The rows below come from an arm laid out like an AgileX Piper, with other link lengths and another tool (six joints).
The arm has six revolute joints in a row. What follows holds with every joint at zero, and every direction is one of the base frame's. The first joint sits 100.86 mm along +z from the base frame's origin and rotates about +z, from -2.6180 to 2.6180 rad. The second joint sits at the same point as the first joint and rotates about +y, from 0.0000 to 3.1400 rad. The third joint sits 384.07 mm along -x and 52.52 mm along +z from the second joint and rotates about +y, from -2.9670 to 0.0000 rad. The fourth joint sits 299.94 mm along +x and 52.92 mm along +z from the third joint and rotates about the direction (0.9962, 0, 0.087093), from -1.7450 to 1.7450 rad. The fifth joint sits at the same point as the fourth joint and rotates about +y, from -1.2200 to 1.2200 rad. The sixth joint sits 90.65 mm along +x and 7.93 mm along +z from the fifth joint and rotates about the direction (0.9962, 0, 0.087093), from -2.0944 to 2.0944 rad. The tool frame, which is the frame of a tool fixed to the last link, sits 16.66 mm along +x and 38.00 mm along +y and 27.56 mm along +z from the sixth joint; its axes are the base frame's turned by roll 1.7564, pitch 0.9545 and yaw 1.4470 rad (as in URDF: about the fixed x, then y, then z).
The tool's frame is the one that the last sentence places.
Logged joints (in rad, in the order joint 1, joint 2, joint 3, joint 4, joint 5, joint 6), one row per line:
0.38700, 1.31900, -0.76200, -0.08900, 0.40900, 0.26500
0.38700, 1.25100, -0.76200, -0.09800, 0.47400, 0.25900
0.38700, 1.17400, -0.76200, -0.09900, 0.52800, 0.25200
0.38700, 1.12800, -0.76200, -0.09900, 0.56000, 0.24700
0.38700, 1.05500, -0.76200, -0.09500, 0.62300, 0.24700
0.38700, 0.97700, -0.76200, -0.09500, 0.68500, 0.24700
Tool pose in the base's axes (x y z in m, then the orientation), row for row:
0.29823, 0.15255, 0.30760, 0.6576, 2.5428, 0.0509
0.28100, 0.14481, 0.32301, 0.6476, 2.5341, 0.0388
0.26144, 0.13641, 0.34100, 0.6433, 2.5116, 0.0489
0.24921, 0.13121, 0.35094, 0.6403, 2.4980, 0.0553
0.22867, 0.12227, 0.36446, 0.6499, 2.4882, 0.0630
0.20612, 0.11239, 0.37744, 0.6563, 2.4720, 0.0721
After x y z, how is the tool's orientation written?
As a rotation vector, in radians.
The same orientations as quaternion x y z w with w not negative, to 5 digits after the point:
0.24209, 0.93610, 0.01874, 0.25449
0.23906, 0.93547, 0.01432, 0.25987
0.23881, 0.93237, 0.01815, 0.27080
0.23850, 0.93044, 0.02060, 0.27743
0.24248, 0.92835, 0.02351, 0.28075
0.24568, 0.92538, 0.02699, 0.28736

